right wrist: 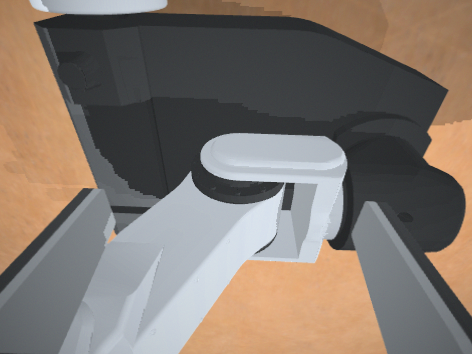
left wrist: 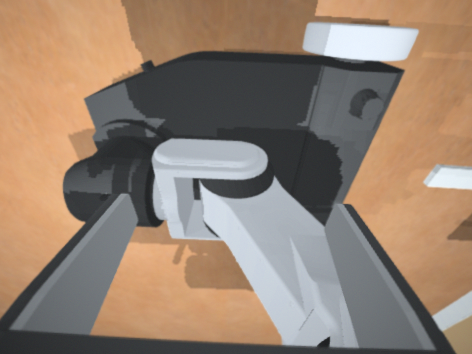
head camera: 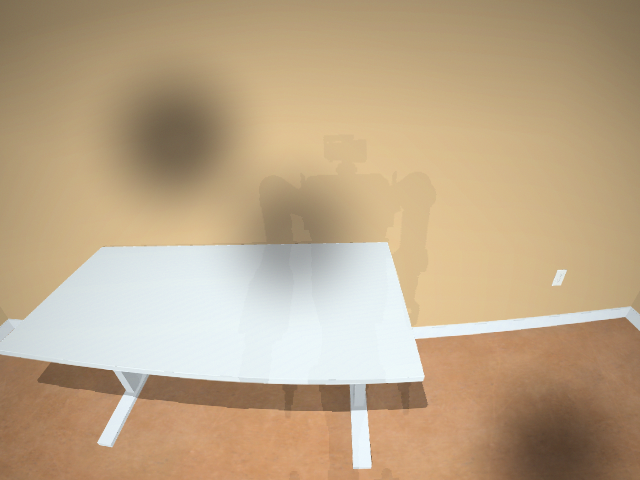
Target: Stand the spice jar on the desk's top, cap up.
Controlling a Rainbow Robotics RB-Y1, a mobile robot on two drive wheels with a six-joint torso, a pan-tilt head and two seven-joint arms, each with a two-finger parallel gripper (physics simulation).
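Frame: origin at the robot's base, x right, y ahead, z up, level; millimetres.
Seen in the pictures: left gripper, fingertip midpoint: (left wrist: 231, 211); right gripper, fingertip midpoint: (right wrist: 233, 211).
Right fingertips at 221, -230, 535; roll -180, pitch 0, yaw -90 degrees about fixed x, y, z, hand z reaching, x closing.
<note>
A point is followed by its place in that frame, as x, y, z.
The white desk (head camera: 206, 310) @[-449, 720, 721] stands ahead against the wall, its whole top in the head view. The spice jar does not show in any of the three views. My left gripper (left wrist: 231, 211) @[-215, -229, 535] is open with nothing between its fingers; it points down over the robot's own dark base and light grey lower body. My right gripper (right wrist: 233, 211) @[221, -230, 535] is open and empty too, above the other side of the same base. Neither gripper shows in the head view, and the desk's top does not show beside the fingers in the wrist views.
The desk's legs (head camera: 360, 428) (head camera: 117, 419) reach forward over the brown floor (head camera: 217, 434) @[-560, 611, 1]. A beige wall (head camera: 491, 155) @[765, 1234, 1125] with a white outlet plate (head camera: 558, 277) @[1389, 1226, 403] rises behind. In the wrist views, the dark mobile base (left wrist: 240, 95) @[-165, -226, 169] (right wrist: 240, 65) @[176, -224, 169] lies under the grippers, with a white wheel (left wrist: 360, 42) beside it.
</note>
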